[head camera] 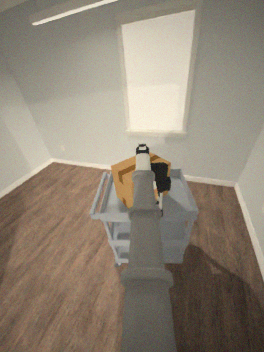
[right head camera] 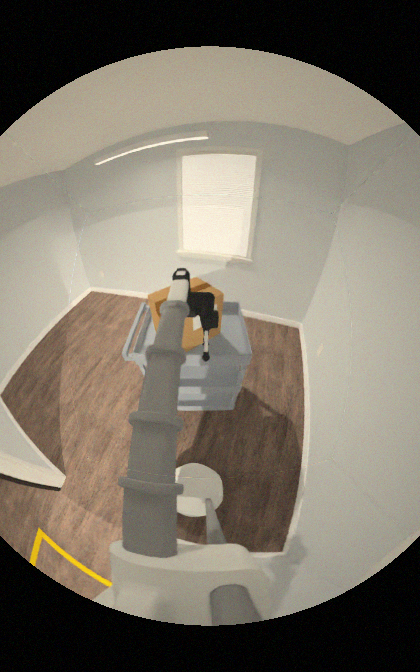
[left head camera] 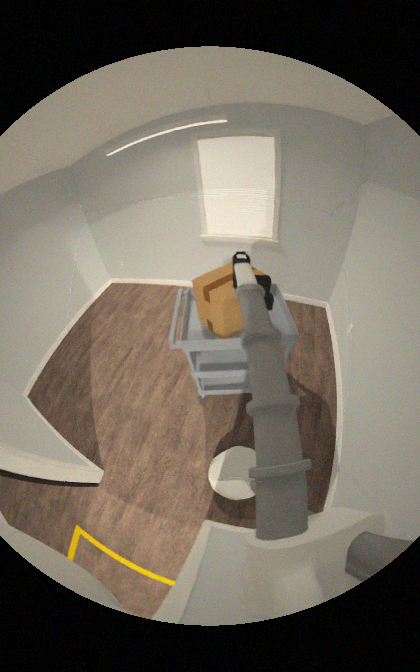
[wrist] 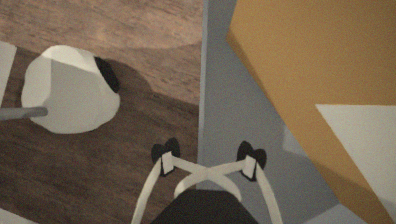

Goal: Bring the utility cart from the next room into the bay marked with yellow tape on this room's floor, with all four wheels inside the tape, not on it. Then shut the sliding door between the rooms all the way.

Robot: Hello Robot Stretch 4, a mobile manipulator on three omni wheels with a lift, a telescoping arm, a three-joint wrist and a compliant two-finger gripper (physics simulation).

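Places are measured from the robot's base along level axes (x ahead, y left, z up), in metres.
Pixels of known places: gripper, fingertip midpoint: (wrist: 208,151).
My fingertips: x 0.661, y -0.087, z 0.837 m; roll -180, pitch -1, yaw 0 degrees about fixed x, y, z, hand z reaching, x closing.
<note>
Behind a point stands the place of what it marks.
The grey-blue utility cart (head camera: 180,215) {z 0.801, x 0.648, y -0.217 m} (left head camera: 215,344) (right head camera: 232,352) (wrist: 240,100) {z 0.766, x 0.708, y -0.023 m} stands on the wood floor near the window wall. A brown cardboard box (head camera: 122,182) {z 0.983, x 0.764, y 0.131 m} (left head camera: 220,305) (right head camera: 192,340) (wrist: 310,60) {z 0.934, x 0.730, y 0.006 m} rests on its top tray. My gripper (head camera: 161,207) {z 0.837, x 0.661, y -0.087 m} (right head camera: 205,356) (wrist: 208,151) {z 0.837, x 0.661, y -0.087 m} is partly open at the cart's near side. In the wrist view the tray's edge runs between the fingertips, with a gap to each. Yellow tape (left head camera: 120,558) (right head camera: 75,561) shows in part on the floor at lower left. I cannot pick out the sliding door. The arm hides part of the cart.
My white round base (left head camera: 232,472) (right head camera: 200,490) (wrist: 70,95) {z 0.187, x 0.049, y -0.021 m} is on the floor on the near side of the cart. A wall end (left head camera: 50,467) (right head camera: 30,472) juts in at left, beside the opening toward the tape. A wall (left head camera: 380,375) (right head camera: 360,390) stands at right.
</note>
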